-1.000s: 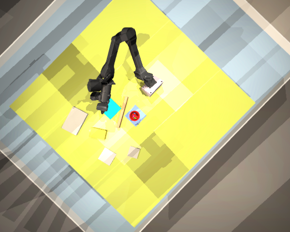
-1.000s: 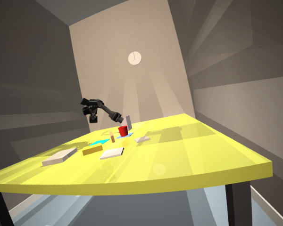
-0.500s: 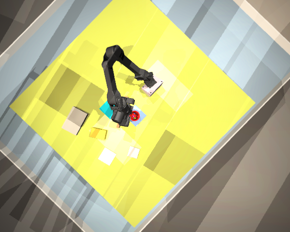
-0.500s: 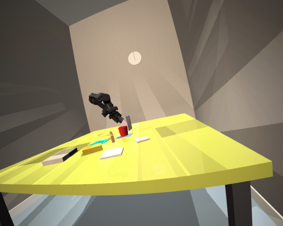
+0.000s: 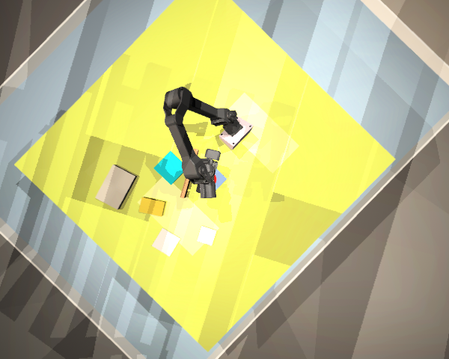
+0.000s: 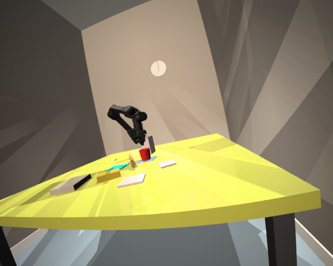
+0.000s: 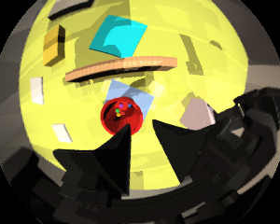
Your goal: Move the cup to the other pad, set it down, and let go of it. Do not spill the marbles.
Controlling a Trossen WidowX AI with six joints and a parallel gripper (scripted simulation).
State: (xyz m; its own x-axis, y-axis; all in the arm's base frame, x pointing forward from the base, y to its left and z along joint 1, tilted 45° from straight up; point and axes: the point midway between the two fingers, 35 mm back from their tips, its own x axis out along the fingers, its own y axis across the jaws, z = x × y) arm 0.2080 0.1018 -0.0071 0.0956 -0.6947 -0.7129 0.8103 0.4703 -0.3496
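My gripper tip is 60 mm above the red cup, 30 mm short of it and 20 mm to the right of it. The rest, counted from my gripper tip: teal pad 150 mm to the right, 130 mm ahead, 110 mm below; orange bar 80 mm below, 80 mm ahead, 60 mm to the right; light blue pad 110 mm below, 20 mm to the left, 20 mm ahead.
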